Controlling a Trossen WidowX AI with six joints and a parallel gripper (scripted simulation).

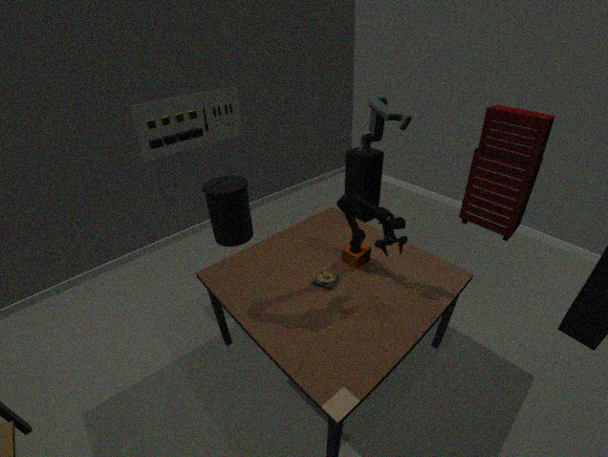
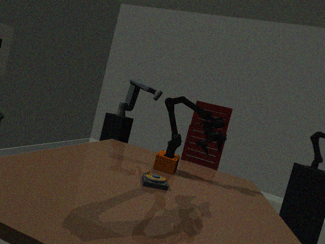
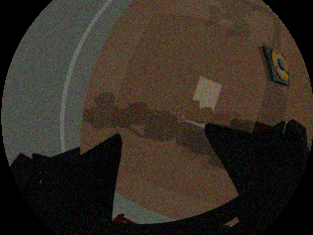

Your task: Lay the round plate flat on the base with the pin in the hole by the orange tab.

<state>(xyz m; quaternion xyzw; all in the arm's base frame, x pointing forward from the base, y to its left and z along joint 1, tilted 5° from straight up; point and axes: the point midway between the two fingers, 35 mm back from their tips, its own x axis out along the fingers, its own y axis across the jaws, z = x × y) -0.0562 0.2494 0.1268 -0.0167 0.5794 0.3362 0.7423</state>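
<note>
My gripper tip is 320 mm short of the base, 240 mm to the left of it and 170 mm above it.
</note>
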